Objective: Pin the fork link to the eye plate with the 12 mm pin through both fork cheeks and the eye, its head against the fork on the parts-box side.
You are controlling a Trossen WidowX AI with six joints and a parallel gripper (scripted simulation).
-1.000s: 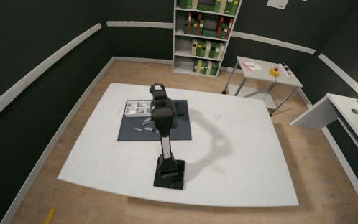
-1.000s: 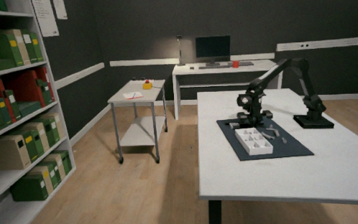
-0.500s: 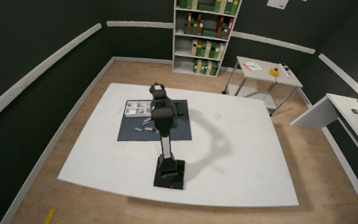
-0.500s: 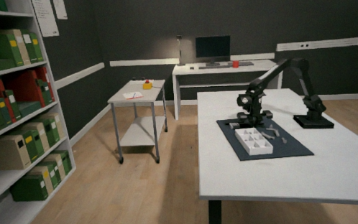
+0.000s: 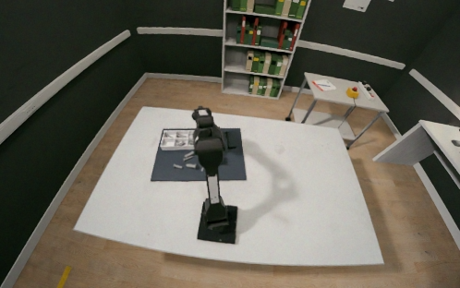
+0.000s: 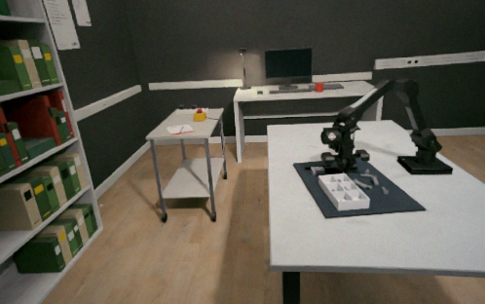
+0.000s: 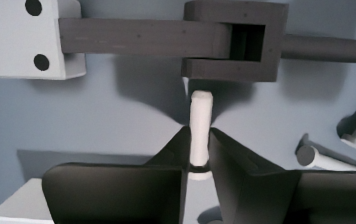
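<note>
Right now the eye plate is 5 cm to the right of my hand, 3 cm below it and 3 cm ahead of it. Also, from my hand: dark blue mat (5 cm below, 4 cm to the left, 1 cm behind); then grey block (10 cm ahead, 3 cm to the right, 3 cm below); then pin (10 cm behind, 4 cm to the right, 4 cm below).
</note>
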